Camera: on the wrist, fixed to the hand. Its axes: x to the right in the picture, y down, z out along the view.
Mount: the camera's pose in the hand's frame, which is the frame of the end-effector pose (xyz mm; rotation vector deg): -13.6 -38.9 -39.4 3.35 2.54 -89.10
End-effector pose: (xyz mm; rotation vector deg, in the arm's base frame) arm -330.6 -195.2 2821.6 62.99 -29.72 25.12
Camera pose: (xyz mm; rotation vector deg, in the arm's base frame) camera -312.2 -175.4 2771.4 70.27 26.58 -50.73
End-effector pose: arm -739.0 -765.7 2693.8 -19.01 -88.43 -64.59
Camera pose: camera -739.0 -811.4 2659.7 65.74 -97.08 -123.73
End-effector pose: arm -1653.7 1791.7 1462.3 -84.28 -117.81 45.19
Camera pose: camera -1648.9 1775.7 1516.8 20.99 -130.31 6.29
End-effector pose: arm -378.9 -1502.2 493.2 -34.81 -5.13 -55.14
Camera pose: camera -425.1 -1529.0 473.2 -21.99 -34.74 -140.62
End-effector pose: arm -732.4 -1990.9 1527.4 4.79 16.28 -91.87
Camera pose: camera -774.9 -1967.4 1497.5 5.34 -19.82 176.82
